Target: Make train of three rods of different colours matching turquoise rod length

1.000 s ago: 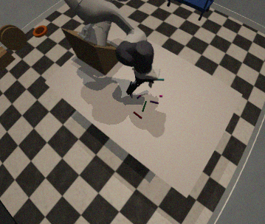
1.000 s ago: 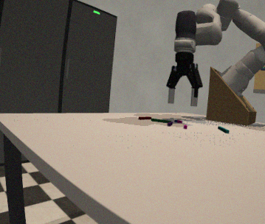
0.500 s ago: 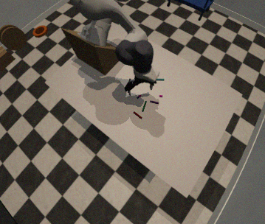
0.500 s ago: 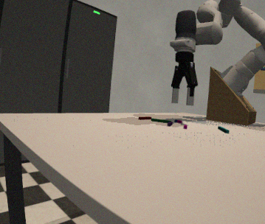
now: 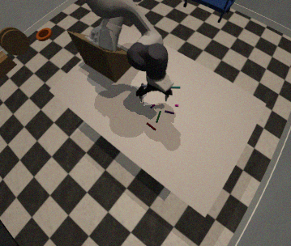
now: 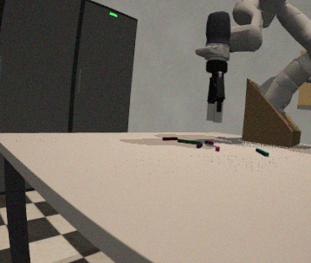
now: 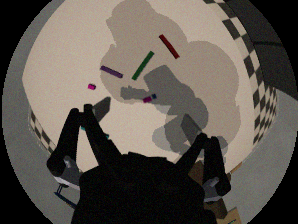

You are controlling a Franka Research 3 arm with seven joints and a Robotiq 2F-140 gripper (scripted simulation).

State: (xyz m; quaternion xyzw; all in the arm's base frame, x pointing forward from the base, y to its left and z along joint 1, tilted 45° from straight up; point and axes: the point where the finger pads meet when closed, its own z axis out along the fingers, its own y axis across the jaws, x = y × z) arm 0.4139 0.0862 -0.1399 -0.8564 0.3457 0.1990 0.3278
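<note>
My gripper is now 8 cm above the blue rod and 2 cm to the left of it. Round my hand: purple rod 11 cm ahead, 8 cm below, 3 cm to the left; then red rod 12 cm to the right, 9 cm ahead, 8 cm below; then green rod 8 cm below, 8 cm ahead, 4 cm to the right.
</note>
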